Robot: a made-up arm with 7 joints. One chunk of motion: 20 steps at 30 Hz.
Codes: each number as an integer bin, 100 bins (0 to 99) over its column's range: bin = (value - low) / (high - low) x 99, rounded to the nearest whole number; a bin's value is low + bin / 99 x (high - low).
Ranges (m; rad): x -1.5..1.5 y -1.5..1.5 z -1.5..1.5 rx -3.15..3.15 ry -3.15..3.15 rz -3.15..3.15
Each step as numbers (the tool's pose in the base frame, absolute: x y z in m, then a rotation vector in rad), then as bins.
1 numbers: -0.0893 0.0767 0.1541 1.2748 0.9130 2.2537
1 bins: 47 52 55 70 64 85
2 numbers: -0.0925 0.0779 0.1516 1.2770 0.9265 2.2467
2 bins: 46 52 55 70 64 85
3 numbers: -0.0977 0.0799 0.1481 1.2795 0.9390 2.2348
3 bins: 46 52 54 70 64 85
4 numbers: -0.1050 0.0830 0.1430 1.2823 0.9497 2.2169
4 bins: 46 52 54 70 64 84
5 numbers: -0.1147 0.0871 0.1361 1.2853 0.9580 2.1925
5 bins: 46 52 54 70 65 84
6 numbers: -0.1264 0.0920 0.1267 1.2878 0.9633 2.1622
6 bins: 45 53 54 70 65 83
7 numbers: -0.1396 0.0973 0.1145 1.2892 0.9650 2.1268
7 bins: 45 53 53 70 65 83
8 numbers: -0.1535 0.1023 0.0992 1.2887 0.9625 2.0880
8 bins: 44 53 53 70 65 82
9 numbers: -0.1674 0.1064 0.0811 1.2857 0.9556 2.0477
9 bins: 44 53 52 70 65 82
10 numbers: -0.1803 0.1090 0.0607 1.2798 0.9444 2.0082
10 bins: 44 53 52 70 64 81
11 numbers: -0.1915 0.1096 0.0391 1.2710 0.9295 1.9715
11 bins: 43 53 51 69 64 80
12 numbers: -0.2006 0.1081 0.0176 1.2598 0.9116 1.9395
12 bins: 43 53 50 69 64 80
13 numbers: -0.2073 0.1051 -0.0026 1.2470 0.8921 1.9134
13 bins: 43 53 49 69 64 80
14 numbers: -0.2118 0.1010 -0.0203 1.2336 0.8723 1.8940
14 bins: 43 53 49 69 63 79
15 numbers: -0.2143 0.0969 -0.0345 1.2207 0.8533 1.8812
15 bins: 42 53 48 69 63 79
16 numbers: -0.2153 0.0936 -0.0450 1.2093 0.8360 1.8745
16 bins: 42 53 48 69 63 79
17 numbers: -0.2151 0.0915 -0.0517 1.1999 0.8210 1.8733
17 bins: 42 53 48 68 62 79
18 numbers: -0.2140 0.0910 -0.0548 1.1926 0.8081 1.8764
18 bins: 42 53 48 68 62 79
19 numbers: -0.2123 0.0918 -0.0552 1.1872 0.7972 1.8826
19 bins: 42 53 48 68 62 79
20 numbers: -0.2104 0.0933 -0.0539 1.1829 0.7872 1.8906
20 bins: 43 53 48 68 62 79
